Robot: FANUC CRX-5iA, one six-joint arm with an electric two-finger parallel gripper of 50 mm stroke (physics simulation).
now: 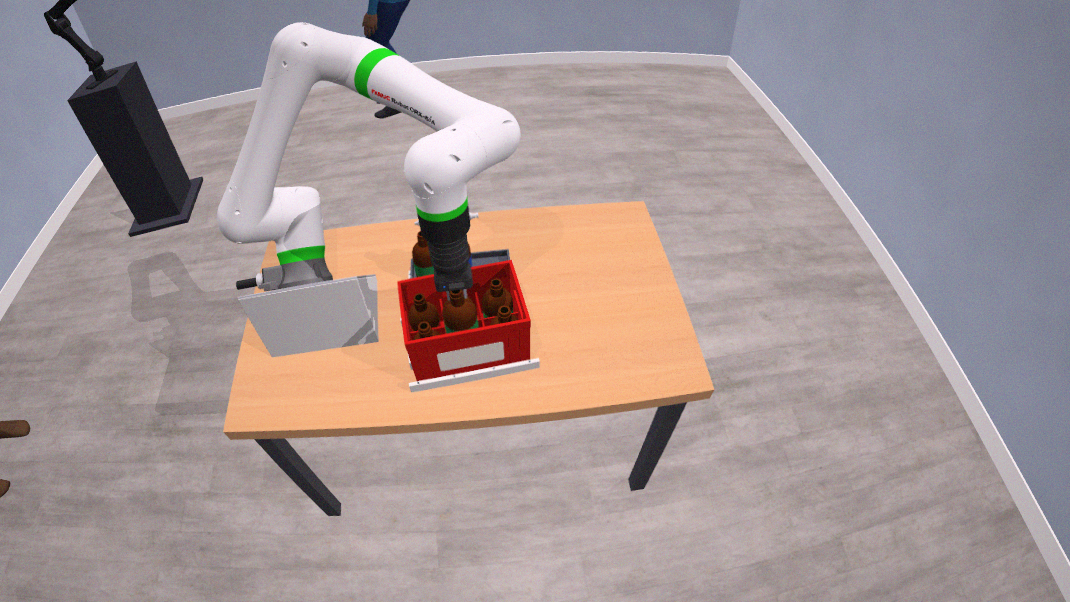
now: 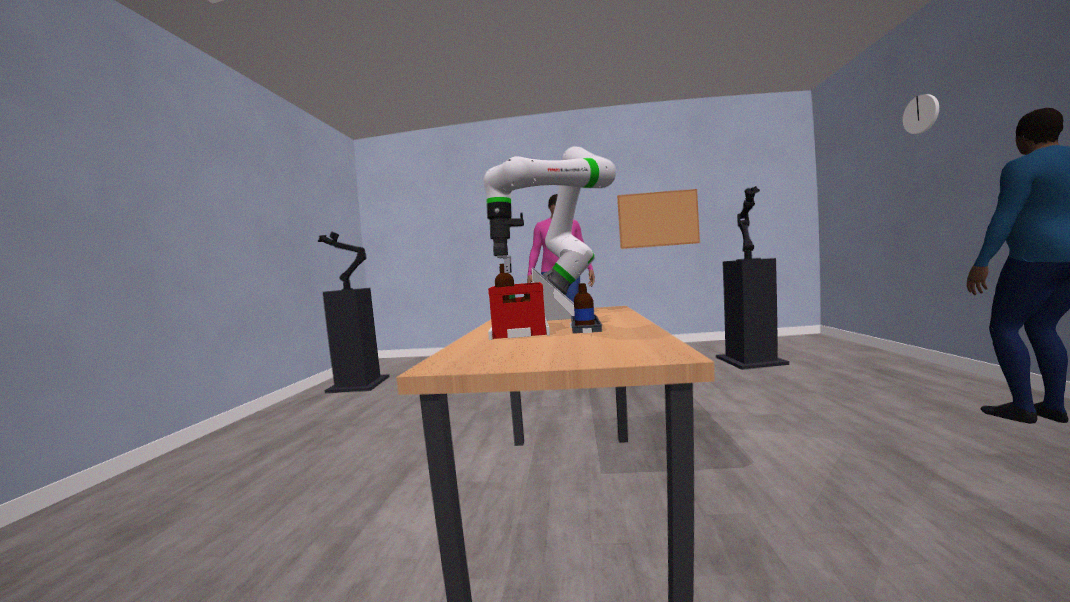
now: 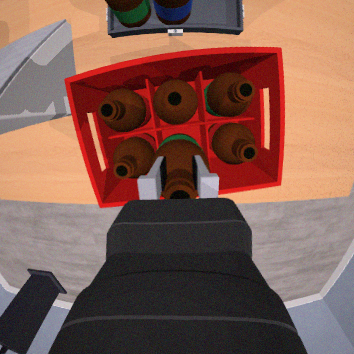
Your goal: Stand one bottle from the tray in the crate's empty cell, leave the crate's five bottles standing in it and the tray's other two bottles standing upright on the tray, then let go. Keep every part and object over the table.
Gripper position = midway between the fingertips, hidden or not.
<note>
In view: my gripper point(image 1: 457, 295), a brown green-label bottle point(image 1: 459, 314) and a green-label bottle point(image 1: 495, 297).
The brown green-label bottle shows as well in image 3 point(image 3: 178, 148). My gripper also shows in image 3 point(image 3: 178, 166).
</note>
